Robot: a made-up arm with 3 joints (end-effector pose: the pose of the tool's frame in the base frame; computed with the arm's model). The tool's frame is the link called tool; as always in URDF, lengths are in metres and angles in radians. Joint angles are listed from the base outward.
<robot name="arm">
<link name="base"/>
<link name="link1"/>
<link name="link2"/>
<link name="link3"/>
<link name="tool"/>
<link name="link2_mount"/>
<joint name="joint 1" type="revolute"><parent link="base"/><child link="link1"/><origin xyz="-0.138 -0.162 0.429" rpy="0 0 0"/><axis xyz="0 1 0"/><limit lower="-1.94" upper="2.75" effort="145" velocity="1"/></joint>
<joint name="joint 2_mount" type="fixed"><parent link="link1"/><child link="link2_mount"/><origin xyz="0.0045 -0.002 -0.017" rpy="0 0 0"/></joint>
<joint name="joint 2" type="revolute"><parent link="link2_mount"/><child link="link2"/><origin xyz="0.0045 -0.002 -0.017" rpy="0 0 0"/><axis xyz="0 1 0"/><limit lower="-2.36" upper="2.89" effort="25" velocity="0.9"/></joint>
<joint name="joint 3" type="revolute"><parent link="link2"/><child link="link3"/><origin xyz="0.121 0.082 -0.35" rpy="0 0 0"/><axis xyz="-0.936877 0.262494 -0.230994"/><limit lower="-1.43" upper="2.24" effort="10" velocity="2.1"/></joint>
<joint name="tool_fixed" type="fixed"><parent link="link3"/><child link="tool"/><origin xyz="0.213 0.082 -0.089" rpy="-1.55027 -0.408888 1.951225"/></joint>
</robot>
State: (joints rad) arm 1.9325 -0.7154 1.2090
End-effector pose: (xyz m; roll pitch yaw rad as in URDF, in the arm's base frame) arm -0.5257 -0.2057 -0.0042 0.2273 0.0994 2.2076
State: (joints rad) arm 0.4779 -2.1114 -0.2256
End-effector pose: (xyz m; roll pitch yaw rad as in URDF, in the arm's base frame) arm 0.2388 0.0245 0.7528 -3.0456 0.4594 2.1851
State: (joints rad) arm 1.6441 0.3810 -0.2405
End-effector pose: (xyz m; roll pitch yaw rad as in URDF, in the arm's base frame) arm -0.6816 0.0260 0.3003 0.5106 -0.1309 0.8178
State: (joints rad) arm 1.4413 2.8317 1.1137
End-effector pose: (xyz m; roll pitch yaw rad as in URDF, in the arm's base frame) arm 0.1463 -0.1899 0.8889 -3.0373 -0.1158 1.0212
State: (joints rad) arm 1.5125 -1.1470 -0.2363
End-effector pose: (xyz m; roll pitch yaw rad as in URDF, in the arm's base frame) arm -0.0048 0.0256 -0.0788 -1.2961 -0.7222 1.8265
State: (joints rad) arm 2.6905 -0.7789 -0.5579
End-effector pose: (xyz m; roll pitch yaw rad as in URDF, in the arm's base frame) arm -0.5996 0.0495 0.2649 0.3479 -0.2529 0.5449
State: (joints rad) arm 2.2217 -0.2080 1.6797
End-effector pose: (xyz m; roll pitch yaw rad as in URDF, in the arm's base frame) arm -0.6709 -0.2705 0.3953 0.9185 -0.5112 2.5489
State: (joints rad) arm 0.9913 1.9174 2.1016
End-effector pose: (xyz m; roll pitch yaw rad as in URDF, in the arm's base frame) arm -0.4710 -0.3021 0.7042 2.1620 -1.4319 1.7526
